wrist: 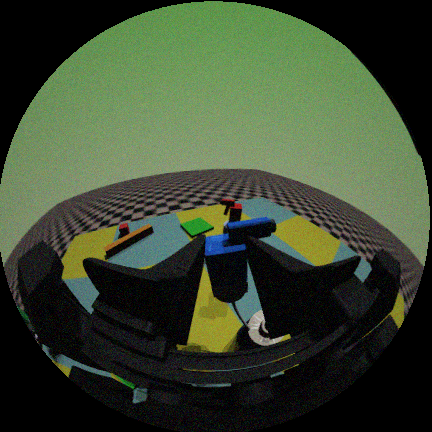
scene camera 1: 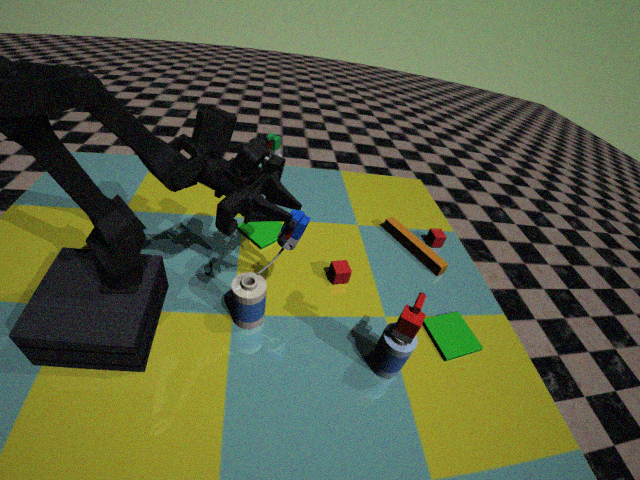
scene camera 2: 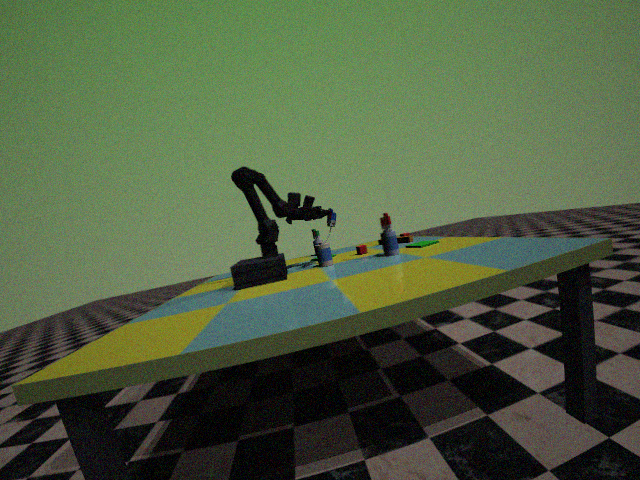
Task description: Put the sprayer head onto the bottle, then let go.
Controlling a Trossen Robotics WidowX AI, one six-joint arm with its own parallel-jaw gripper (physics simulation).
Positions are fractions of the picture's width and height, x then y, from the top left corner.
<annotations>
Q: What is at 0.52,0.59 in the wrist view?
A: A blue sprayer head.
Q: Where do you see a blue sprayer head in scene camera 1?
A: At 0.46,0.48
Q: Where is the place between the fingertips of the gripper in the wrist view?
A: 0.52,0.56
</annotations>
